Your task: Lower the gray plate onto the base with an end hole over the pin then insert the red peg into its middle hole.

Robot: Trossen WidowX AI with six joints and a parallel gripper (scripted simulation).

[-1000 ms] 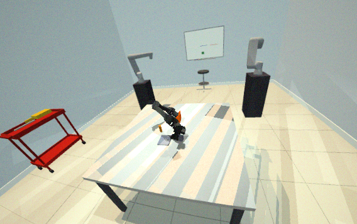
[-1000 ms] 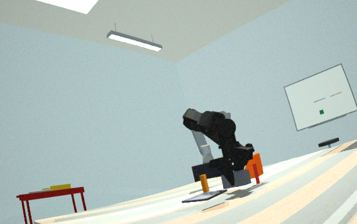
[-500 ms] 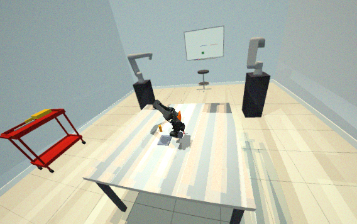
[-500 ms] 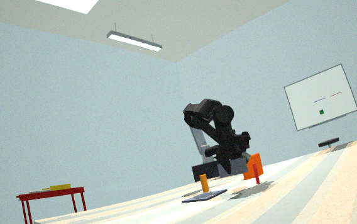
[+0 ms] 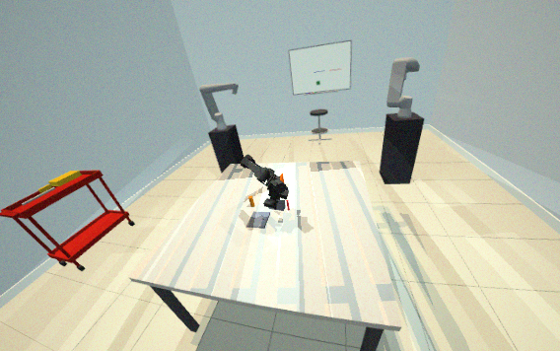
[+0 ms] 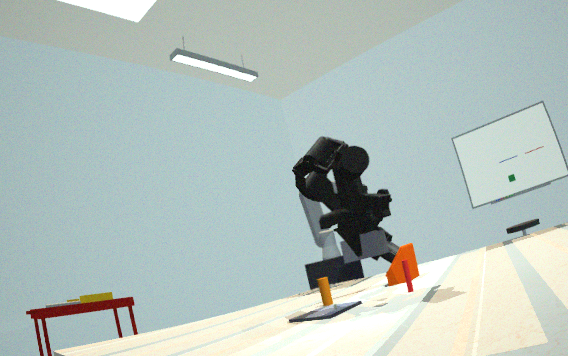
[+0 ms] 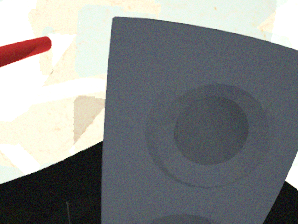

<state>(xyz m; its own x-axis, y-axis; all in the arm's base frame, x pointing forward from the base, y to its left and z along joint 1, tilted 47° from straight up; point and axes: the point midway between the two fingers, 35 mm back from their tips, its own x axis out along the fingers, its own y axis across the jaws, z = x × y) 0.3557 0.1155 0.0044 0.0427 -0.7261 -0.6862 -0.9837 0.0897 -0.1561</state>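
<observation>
My gripper tip is 1 cm past the dark base, 13 cm to the left of it and 11 cm above it. Round my gripper tip: gray plate (3 cm above); red peg (11 cm behind, 4 cm to the left, 8 cm below); orange pin (15 cm behind, 23 cm to the right, 8 cm below).
</observation>
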